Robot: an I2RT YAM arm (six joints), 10 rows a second.
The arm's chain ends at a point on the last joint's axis. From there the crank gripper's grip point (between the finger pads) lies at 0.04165 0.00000 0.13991 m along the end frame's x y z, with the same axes.
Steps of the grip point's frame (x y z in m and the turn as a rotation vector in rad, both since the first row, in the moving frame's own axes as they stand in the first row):
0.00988, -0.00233, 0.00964, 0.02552, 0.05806, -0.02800
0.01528, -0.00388, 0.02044, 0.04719, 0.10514, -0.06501
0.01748, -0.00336, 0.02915, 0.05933, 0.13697, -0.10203
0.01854, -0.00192, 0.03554, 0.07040, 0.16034, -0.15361
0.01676, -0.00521, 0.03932, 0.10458, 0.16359, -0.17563
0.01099, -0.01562, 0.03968, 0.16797, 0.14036, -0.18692
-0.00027, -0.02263, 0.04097, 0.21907, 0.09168, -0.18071
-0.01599, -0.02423, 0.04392, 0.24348, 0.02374, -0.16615
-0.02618, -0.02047, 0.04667, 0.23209, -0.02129, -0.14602
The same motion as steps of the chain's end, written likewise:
0.00190, 0.00249, 0.01235, 0.02552, 0.05806, -0.02800
0.00114, 0.00578, 0.02580, 0.04719, 0.10514, -0.06501
-0.00055, 0.00993, 0.03650, 0.05933, 0.13697, -0.10203
-0.00192, 0.01566, 0.04452, 0.07040, 0.16034, -0.15361
-0.00340, 0.01813, 0.04906, 0.10458, 0.16359, -0.17563
-0.00507, 0.01657, 0.04942, 0.16797, 0.14036, -0.18692
-0.00931, 0.01572, 0.04947, 0.21907, 0.09168, -0.18071
-0.01587, 0.01632, 0.04989, 0.24348, 0.02374, -0.16615
-0.02043, 0.01749, 0.05027, 0.23209, -0.02129, -0.14602

